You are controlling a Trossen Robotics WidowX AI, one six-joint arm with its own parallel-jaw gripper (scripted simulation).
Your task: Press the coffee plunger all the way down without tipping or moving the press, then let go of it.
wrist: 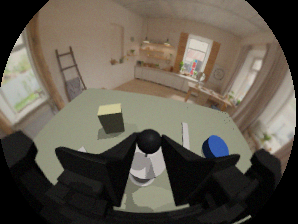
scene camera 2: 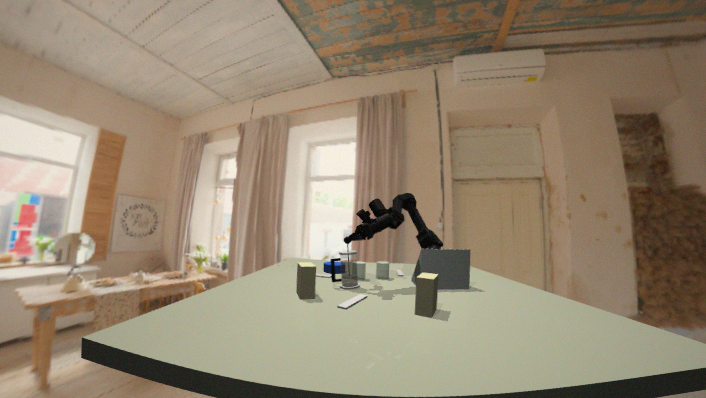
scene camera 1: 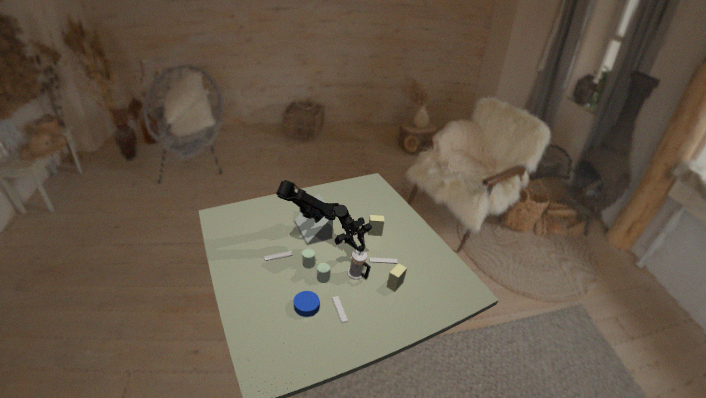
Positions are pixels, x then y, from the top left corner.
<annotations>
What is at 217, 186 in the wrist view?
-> My gripper.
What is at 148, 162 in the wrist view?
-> A coffee press.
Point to a coffee press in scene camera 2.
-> At 348, 259
</annotations>
